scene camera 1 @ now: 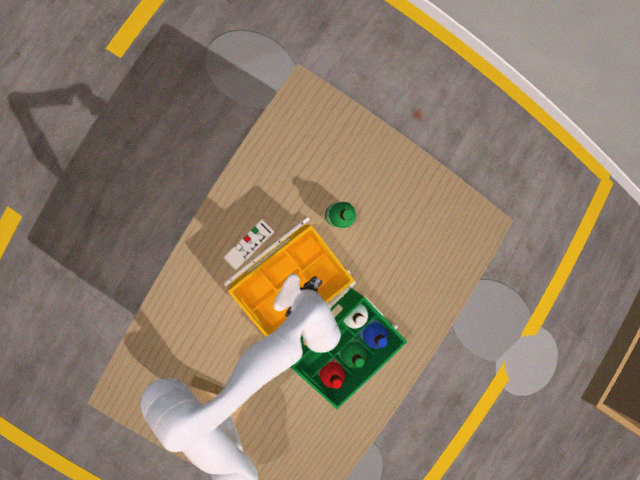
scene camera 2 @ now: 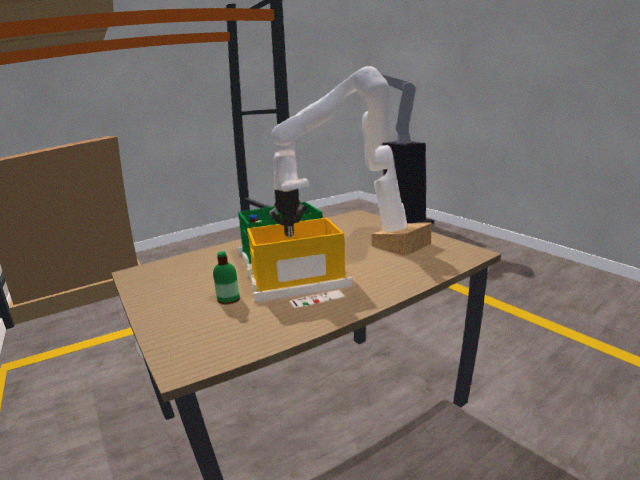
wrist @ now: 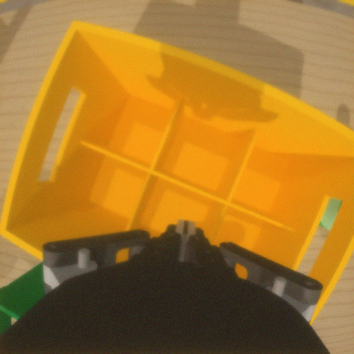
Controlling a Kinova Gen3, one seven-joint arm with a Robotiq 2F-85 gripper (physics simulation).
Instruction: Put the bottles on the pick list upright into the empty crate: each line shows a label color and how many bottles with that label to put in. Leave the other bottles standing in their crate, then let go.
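Frame: origin at the arm's base, x left, y ahead, z down, level; centimetres.
Seen in the pictures: gripper, fingertip midpoint: [scene camera 2: 289, 236]; arm's base at its link origin: [scene camera 2: 394, 229].
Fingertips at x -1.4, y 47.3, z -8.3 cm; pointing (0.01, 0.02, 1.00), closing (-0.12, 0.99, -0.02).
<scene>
Offsets run from my fingertips to a thing's top centre. Level surfaces: height alone.
The yellow crate [scene camera 1: 264, 323] [scene camera 2: 266, 266] [wrist: 40, 100] has six compartments; no bottle shows in it. My gripper [scene camera 2: 289, 233] [wrist: 184, 231] is shut and empty, pointing down over the yellow crate. The green crate [scene camera 1: 337, 404] [scene camera 2: 242, 232] holds a white bottle {dy +1.0, dx -18.2, dz -1.6 cm} [scene camera 1: 356, 316], a blue bottle {dy -1.5, dx -27.2, dz -1.6 cm} [scene camera 1: 375, 335], a green bottle {dy -9.5, dx -24.3, dz -1.6 cm} [scene camera 1: 354, 354] and a red bottle {dy -17.8, dx -21.8, dz -1.6 cm} [scene camera 1: 331, 375]; the arm hides part of it. Another green bottle {dy +24.0, dx -0.7, dz -0.8 cm} [scene camera 1: 340, 214] [scene camera 2: 225, 281] stands upright on the table beside the yellow crate. The pick list {dy +3.2, dx +17.7, dz +14.5 cm} [scene camera 1: 249, 244] [scene camera 2: 316, 298] shows a green and a red mark; its counts are too small to read.
White rails {dy +4.1, dx +12.3, dz +11.7 cm} [scene camera 1: 232, 280] [scene camera 2: 305, 289] run along the yellow crate's base. The green crate stands close against the yellow crate's other side. The arm's wooden base block [scene camera 2: 401, 237] stands on the table {dz +14.7 cm} [scene camera 1: 413, 206] [scene camera 2: 180, 356]. Crate walls and dividers rise around the compartments.
</scene>
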